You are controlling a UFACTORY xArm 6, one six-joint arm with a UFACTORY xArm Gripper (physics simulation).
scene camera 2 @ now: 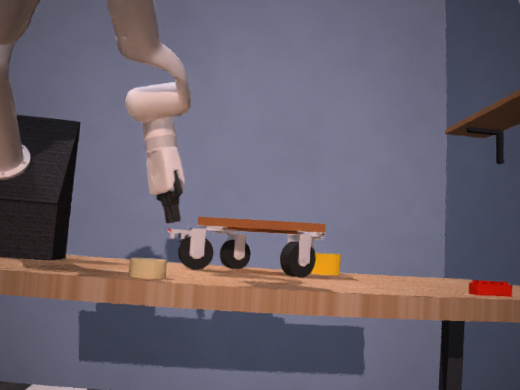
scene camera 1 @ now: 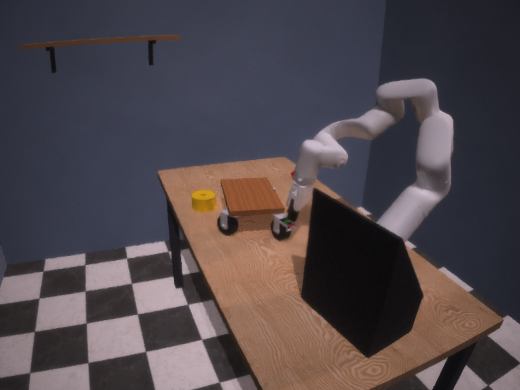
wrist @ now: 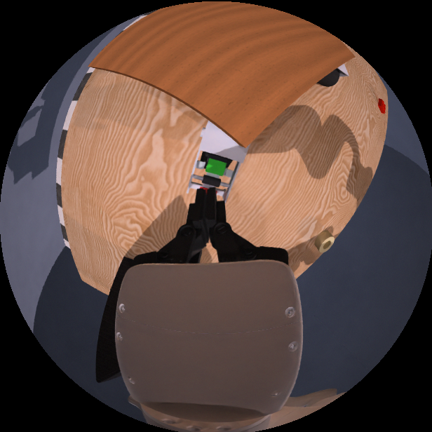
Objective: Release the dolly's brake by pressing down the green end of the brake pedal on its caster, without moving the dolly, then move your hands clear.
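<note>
The dolly (scene camera 1: pixel 251 195) (scene camera 2: pixel 261 224) (wrist: pixel 215 60) has a brown wooden deck and stands upright on its casters. The caster wheel (scene camera 1: pixel 278 229) (scene camera 2: pixel 195 252) nearest the gripper carries the brake pedal. Its green end (scene camera 1: pixel 287 221) (wrist: pixel 216 166) lies on the deck side, in view between grey side bars in the wrist view. Its red end (scene camera 2: pixel 169 230) (wrist: pixel 203 189) is farther out, partly hidden by the fingertips in the wrist view. My gripper (scene camera 1: pixel 291 218) (scene camera 2: pixel 173 221) (wrist: pixel 208 199) is shut and empty. Its tips are a little above the pedal's outer part, apart from it in scene camera 2.
A yellow cylinder (scene camera 1: pixel 203 201) (scene camera 2: pixel 328 264) stands beyond the dolly. A pale ring-shaped piece (scene camera 2: pixel 148 268) (wrist: pixel 326 243) stands near the table edge. A red brick (scene camera 2: pixel 490 288) (wrist: pixel 381 106) lies past the dolly's far end. A large black block (scene camera 1: pixel 350 275) (scene camera 2: pixel 32 225) stands near the arm's base.
</note>
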